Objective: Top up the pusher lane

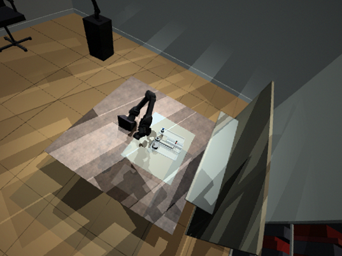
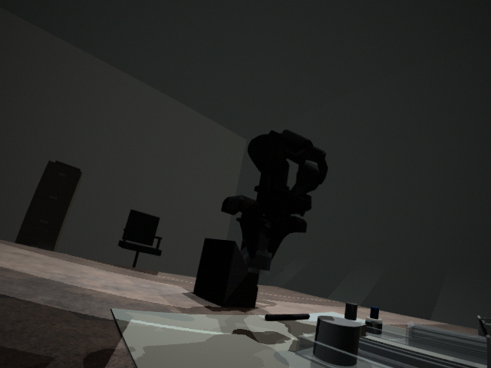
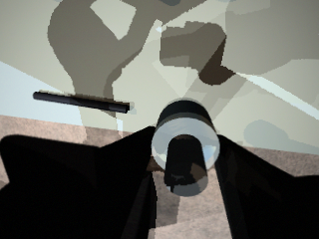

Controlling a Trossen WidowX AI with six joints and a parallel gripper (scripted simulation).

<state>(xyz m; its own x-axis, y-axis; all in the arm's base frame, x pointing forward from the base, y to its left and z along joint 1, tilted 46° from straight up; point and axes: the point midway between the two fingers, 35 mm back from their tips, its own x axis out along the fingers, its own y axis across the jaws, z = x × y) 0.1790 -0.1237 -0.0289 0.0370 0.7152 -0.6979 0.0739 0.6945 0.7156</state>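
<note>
Now: gripper tip 210 mm short of the pale mat, 120 mm above it and 80 mm to the right of it. Also, from my gripper tip: clear lane (290 mm ahead, 120 mm to the left, 100 mm below); then thin dark rod (150 mm to the left, 120 mm below, 20 mm behind).
</note>
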